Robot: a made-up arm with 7 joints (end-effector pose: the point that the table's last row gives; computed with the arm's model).
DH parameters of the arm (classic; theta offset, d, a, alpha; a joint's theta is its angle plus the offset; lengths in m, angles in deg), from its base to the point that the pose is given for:
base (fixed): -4.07 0 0 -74.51
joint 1: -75.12 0.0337 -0.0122 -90
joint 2: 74 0 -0.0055 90
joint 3: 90 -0.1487 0.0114 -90
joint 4: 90 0.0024 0.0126 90
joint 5: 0 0.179 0 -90
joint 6: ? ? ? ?
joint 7: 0 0 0 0
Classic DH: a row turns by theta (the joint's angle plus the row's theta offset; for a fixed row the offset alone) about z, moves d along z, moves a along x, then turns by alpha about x.
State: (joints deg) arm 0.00 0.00 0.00 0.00 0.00 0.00 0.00
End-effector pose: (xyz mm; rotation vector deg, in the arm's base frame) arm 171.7 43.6 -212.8 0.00 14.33 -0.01
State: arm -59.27 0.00 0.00 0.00 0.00 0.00 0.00
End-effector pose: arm 273.5 -31.1 30.1 -2.00 -42.74 -15.92
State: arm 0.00 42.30 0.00 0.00 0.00 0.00 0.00
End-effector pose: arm 183.4 150.1 -167.0 42.08 13.67 -5.30
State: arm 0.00 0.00 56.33 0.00 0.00 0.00 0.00
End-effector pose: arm 75.2 224.8 -188.2 7.04 13.15 56.02
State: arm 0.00 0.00 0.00 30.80 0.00 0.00 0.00
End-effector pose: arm 111.2 43.6 -305.3 0.00 45.13 -0.01
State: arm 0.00 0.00 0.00 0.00 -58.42 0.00 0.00
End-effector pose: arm 171.7 43.6 -212.8 -58.10 13.07 7.29
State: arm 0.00 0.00 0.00 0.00 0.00 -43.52 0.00
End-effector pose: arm 168.9 43.6 -191.8 0.00 -29.19 -0.01
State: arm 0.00 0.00 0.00 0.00 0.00 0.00 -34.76
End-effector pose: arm 171.7 43.6 -212.8 -4.34 13.89 -34.59
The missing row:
joint 6: -90 0 0.0286 90
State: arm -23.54 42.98 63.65 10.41 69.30 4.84 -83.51
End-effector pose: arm 126.3 304.7 -1.6 45.68 65.08 4.34
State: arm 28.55 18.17 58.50 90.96 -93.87 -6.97 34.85
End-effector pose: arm -249.1 137.6 -238.5 43.93 -30.49 -160.44
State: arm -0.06 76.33 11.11 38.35 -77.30 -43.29 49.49
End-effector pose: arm 148.1 320.7 -50.1 1.56 -35.90 85.37
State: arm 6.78 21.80 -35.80 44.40 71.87 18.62 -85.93
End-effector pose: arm 4.7 85.3 -335.2 46.05 135.21 -104.76
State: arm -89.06 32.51 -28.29 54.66 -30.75 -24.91 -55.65
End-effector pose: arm 353.2 44.3 42.6 33.60 -29.84 -64.13
